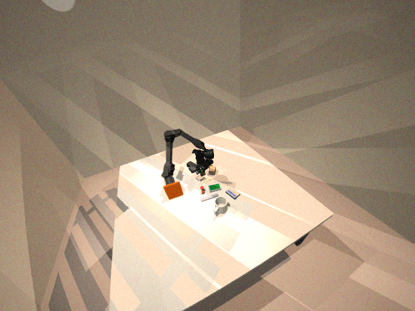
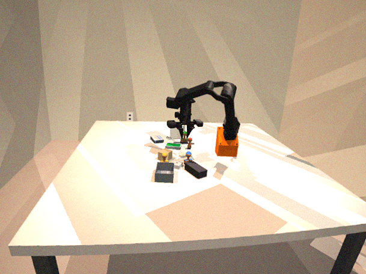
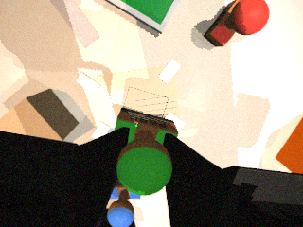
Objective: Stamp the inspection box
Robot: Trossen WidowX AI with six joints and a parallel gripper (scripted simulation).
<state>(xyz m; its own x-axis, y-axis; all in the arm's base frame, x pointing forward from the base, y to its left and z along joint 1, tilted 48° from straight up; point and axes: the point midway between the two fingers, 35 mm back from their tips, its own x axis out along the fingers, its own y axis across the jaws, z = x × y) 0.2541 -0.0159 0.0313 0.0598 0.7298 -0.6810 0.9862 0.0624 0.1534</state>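
Now: gripper tip 100 mm above the pale card, 10 mm to the right of it and 10 mm short of it. From my gripper tip the other things lie so: red-knobbed stamp: 100 mm to the right, 70 mm below, 50 mm behind; green-knobbed stamp: right at my gripper tip; blue-knobbed stamp: 110 mm to the left, 70 mm below, 10 mm behind.
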